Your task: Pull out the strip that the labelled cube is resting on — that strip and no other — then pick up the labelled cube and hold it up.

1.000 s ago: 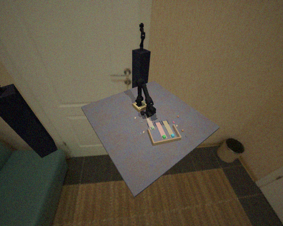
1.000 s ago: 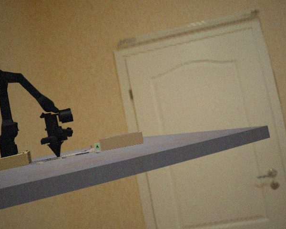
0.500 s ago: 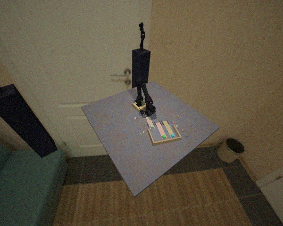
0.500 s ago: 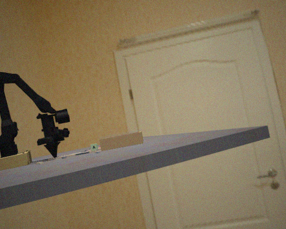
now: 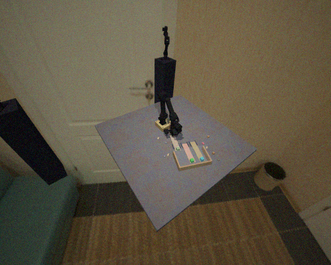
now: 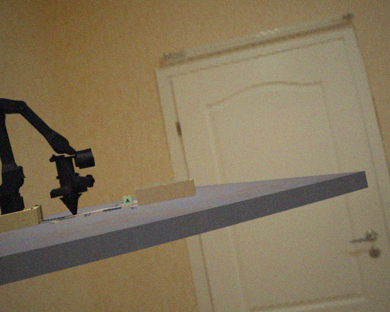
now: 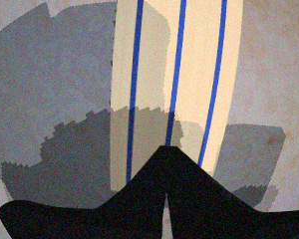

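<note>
Right now the strip is 8 cm ahead of my gripper tip and 4 cm to the right of it.
</note>
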